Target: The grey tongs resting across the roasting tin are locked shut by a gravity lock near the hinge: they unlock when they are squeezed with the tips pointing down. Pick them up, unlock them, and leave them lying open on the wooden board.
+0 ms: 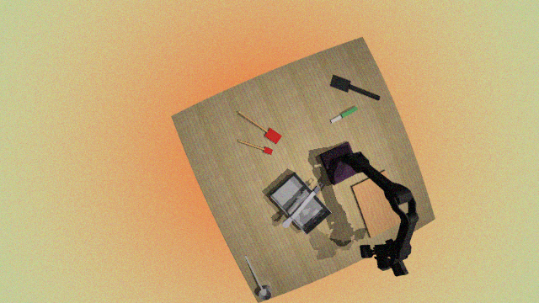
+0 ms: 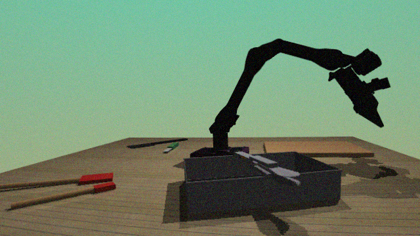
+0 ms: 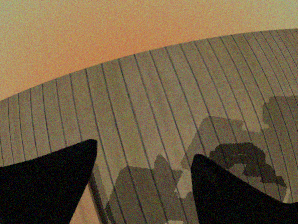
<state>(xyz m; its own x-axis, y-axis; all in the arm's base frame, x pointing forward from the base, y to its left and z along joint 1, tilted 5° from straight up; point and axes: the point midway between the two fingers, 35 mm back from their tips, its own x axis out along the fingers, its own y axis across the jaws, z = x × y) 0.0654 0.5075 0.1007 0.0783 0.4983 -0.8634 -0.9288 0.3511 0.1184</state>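
Right now my gripper tip is 28 cm short of the grey roasting tin, 38 cm to the left of it and 9 cm above it. The rest, counted from my gripper tip: wooden board (17 cm behind, 18 cm to the right, 11 cm below); then black spatula (26 cm behind, 90 cm to the right, 11 cm below).
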